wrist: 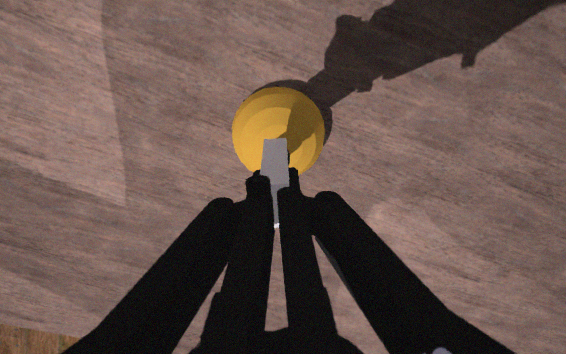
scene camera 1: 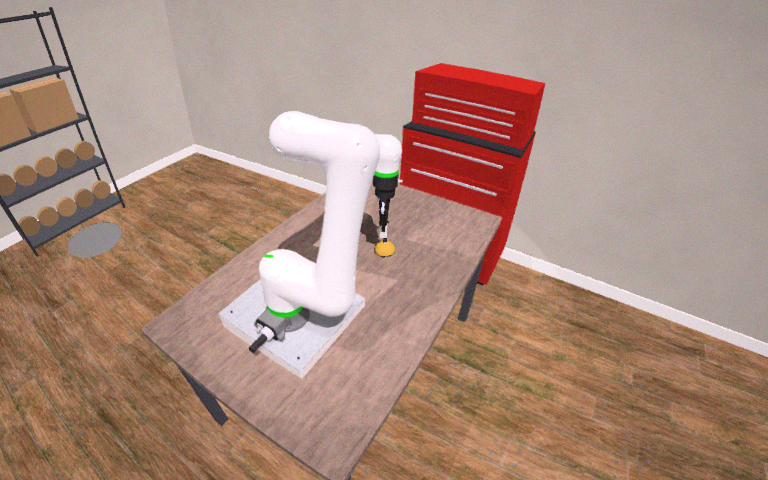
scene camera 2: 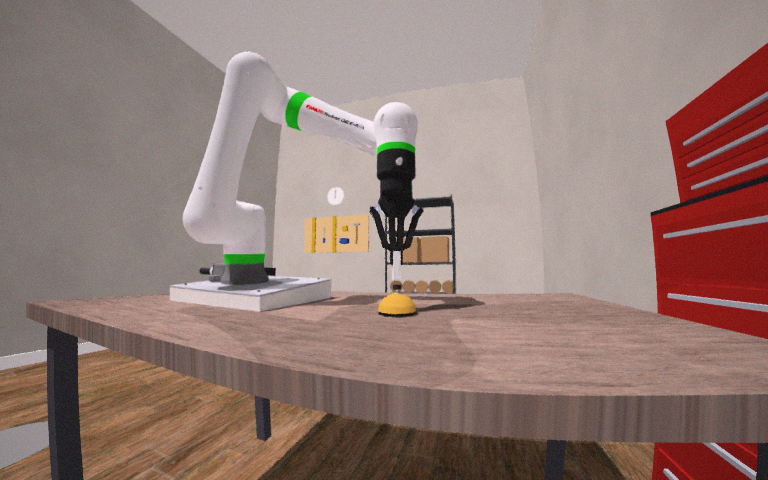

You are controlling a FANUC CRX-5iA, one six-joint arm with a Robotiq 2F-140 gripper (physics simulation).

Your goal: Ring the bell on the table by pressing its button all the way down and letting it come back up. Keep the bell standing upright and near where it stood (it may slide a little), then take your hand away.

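Places are measured from the arm's base along level axes (x ahead, y left, z up), in centimetres.
Pixels of known places: gripper, fingertip midpoint: (wrist: 276, 156) (scene camera 1: 383, 236) (scene camera 2: 396, 280); arm's base, origin of the base link: (scene camera 1: 287, 314) (scene camera 2: 245, 281).
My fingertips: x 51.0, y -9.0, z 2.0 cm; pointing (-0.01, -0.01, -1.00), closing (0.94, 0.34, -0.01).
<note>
For each thing: its top centre in the pictures, then the offset to it from my fingertips. Level surfaces: height alone.
- yellow dome, middle of its top: (wrist: 277, 160) (scene camera 2: 396, 284) (scene camera 1: 385, 238) dy -0.7, dx +0.3, dz -1.0 cm
- table, its level: dz -7.6 cm
- small dark button, middle of its top: (scene camera 2: 396, 284) dy -0.7, dx +0.3, dz -1.0 cm
The bell, a yellow dome (scene camera 1: 385, 249) (scene camera 2: 397, 306) (wrist: 270, 112) on a dark base, stands upright on the table (scene camera 1: 362, 407) (scene camera 2: 509, 350) (wrist: 165, 150). My gripper (scene camera 1: 384, 235) (scene camera 2: 397, 279) (wrist: 276, 156) points straight down over the bell's middle, shut and empty, its pale fingertips together. In scene camera 2 the tips meet the small dark button (scene camera 2: 397, 286) on top of the dome, with no gap that I can make out. In the wrist view the fingertips hide nearly all of the button. How far it is pressed I cannot tell.
The arm's base stands on a pale plate (scene camera 1: 243, 305) (scene camera 2: 215, 295) on the table. A red tool cabinet (scene camera 1: 475, 107) (scene camera 2: 713, 249) stands beyond the table's far end. A shelf rack (scene camera 1: 87, 107) (scene camera 2: 453, 217) with boxes stands by the wall.
</note>
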